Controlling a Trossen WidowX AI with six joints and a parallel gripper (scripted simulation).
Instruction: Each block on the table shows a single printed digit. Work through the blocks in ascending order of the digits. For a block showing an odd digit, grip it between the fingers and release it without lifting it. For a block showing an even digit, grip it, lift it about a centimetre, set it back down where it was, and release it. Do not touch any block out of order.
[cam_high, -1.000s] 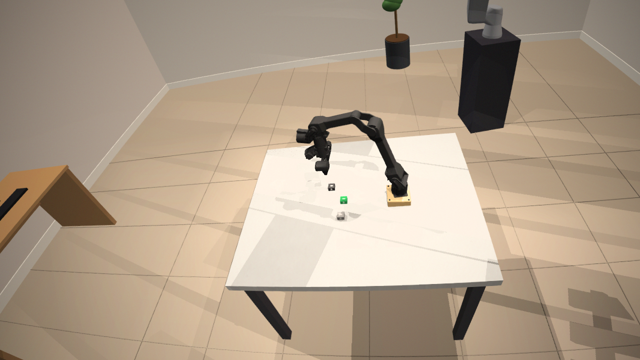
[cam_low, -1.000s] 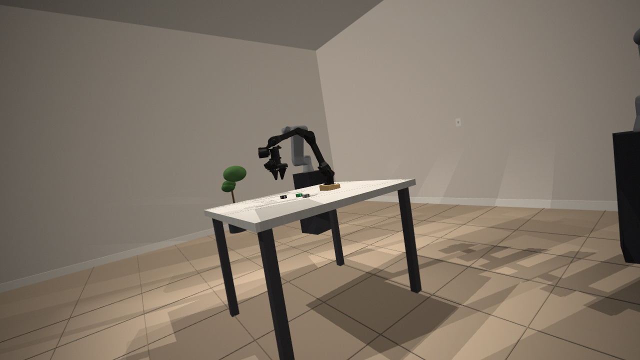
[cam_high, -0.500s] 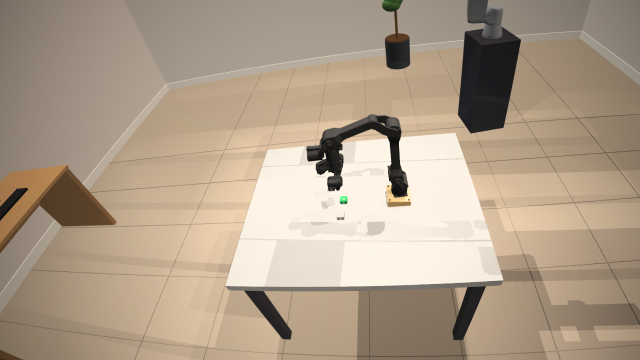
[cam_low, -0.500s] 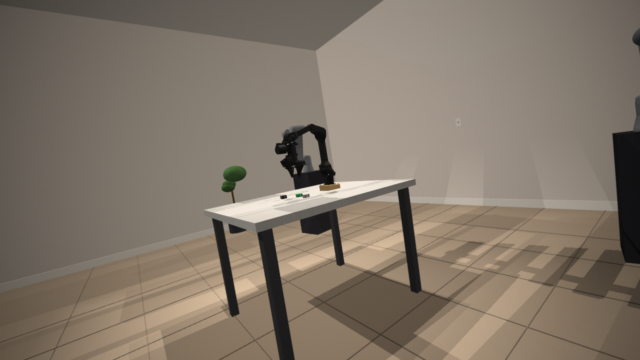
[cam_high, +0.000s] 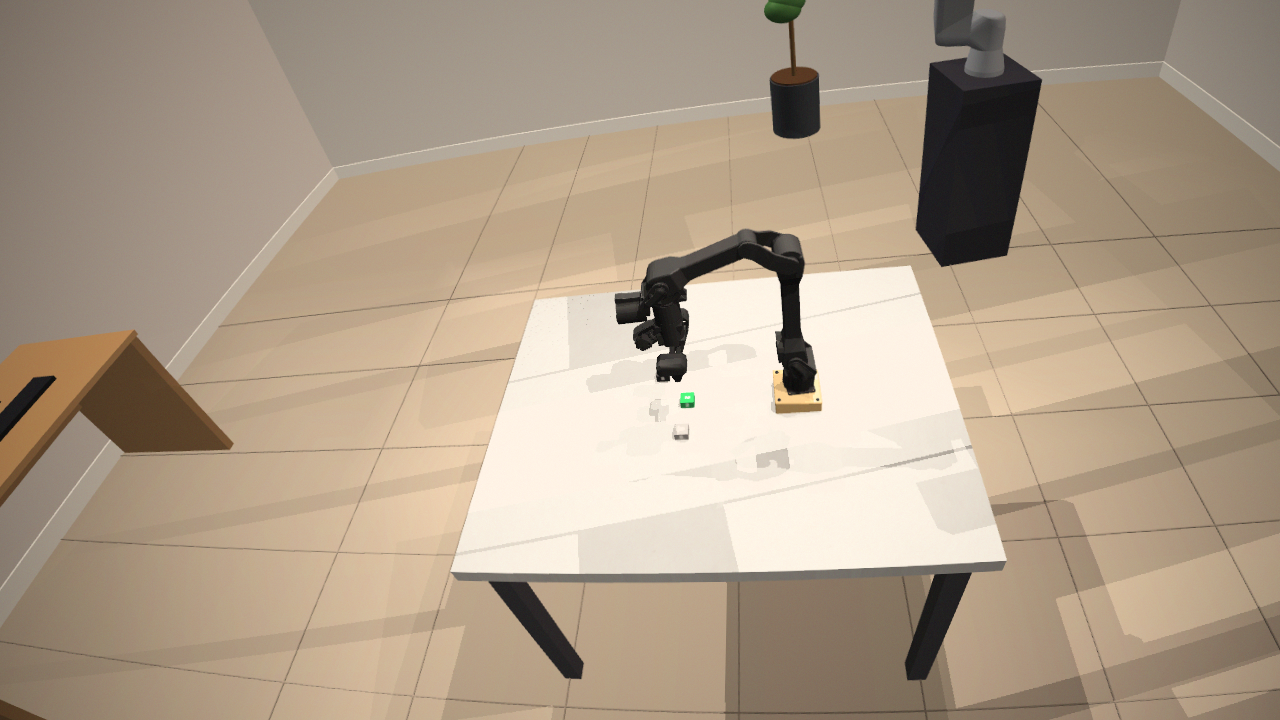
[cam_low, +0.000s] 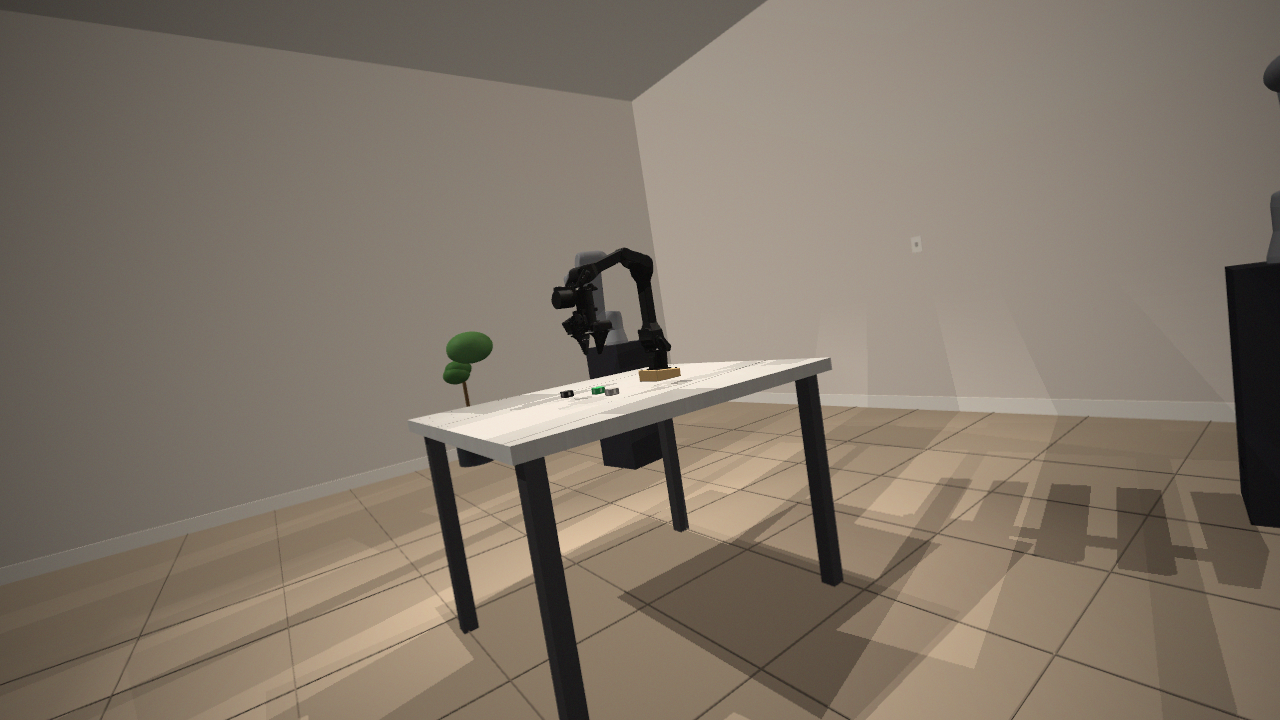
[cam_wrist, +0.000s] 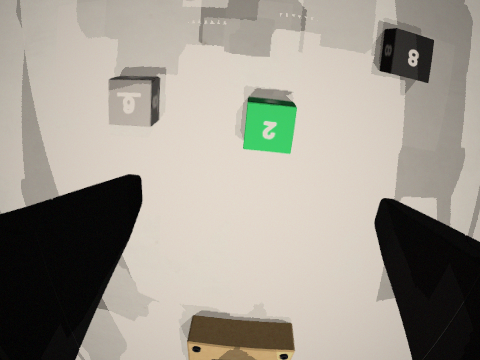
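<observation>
The green block is 1 cm to the right of my gripper tip and 12 cm below it. Round my gripper tip: grey block 2 cm ahead, 9 cm to the left, 12 cm below; black block 5 cm ahead, 11 cm to the right, 12 cm below.
</observation>
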